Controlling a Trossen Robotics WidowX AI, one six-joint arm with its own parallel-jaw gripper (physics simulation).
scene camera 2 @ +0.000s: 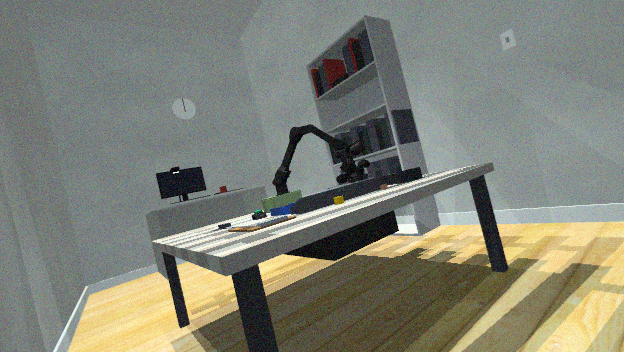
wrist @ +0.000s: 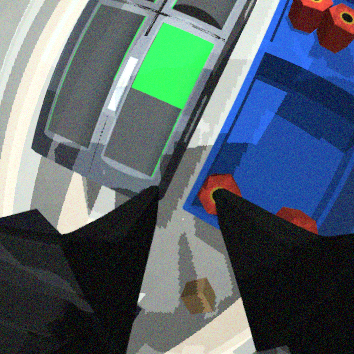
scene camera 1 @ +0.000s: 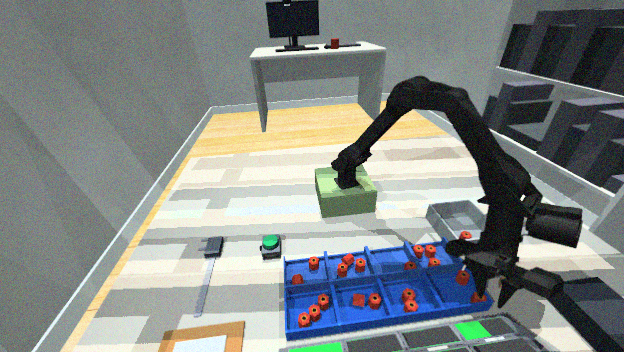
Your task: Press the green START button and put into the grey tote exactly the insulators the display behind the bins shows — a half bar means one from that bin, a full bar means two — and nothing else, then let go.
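Where they show: gripper, between the fingertips: [wrist: 187,194] [scene camera 1: 489,302]; arm's base, origin of its link: [scene camera 2: 283,194] [scene camera 1: 346,182].
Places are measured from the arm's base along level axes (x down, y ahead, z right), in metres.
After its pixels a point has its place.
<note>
The green START button [scene camera 1: 270,242] @[z 0.280, x 0.043, y 0.127 m] [scene camera 2: 258,213] @[z 0.292, x 0.058, y 0.135 m] sits on a dark base left of the blue bins [scene camera 1: 452,290] @[z -0.090, x 0.078, y 0.385 m] [wrist: 295,150] @[z -0.076, x 0.078, y 0.382 m]. My gripper [scene camera 1: 491,301] @[z -0.120, x 0.047, y 0.443 m] [wrist: 187,194] @[z -0.120, x 0.047, y 0.443 m] is partly open and empty, above the front right corner of the bins. An orange-red insulator [scene camera 1: 478,297] @[z -0.111, x 0.054, y 0.426 m] [wrist: 207,192] @[z -0.117, x 0.054, y 0.433 m] lies in that corner, partly behind one fingertip in the wrist view; another insulator [scene camera 1: 462,277] @[z -0.118, x 0.054, y 0.377 m] [wrist: 298,220] @[z -0.117, x 0.054, y 0.376 m] is in the same compartment. One insulator [scene camera 1: 465,235] @[z -0.223, x 0.053, y 0.280 m] is in the grey tote [scene camera 1: 438,220] @[z -0.188, x 0.042, y 0.216 m]. The display [scene camera 1: 430,336] [wrist: 137,130] shows a half-green cell at the right and a green bar cut off at left.
A green box [scene camera 1: 347,204] @[z 0.025, x 0.038, y 0.063 m] [scene camera 2: 287,200] @[z 0.033, x 0.040, y 0.062 m] is at the arm's foot. A dark-headed tool [scene camera 1: 214,246] @[z 0.430, x 0.065, y 0.067 m] and an orange-edged board [scene camera 1: 239,331] @[z 0.383, x 0.078, y 0.311 m] lie at the left. A brown block [wrist: 198,296] @[z -0.202, x 0.064, y 0.415 m] lies beyond the bin corner, and a yellow block [scene camera 2: 339,200] @[z 0.220, x 0.070, y 0.566 m] is near the table's front.
</note>
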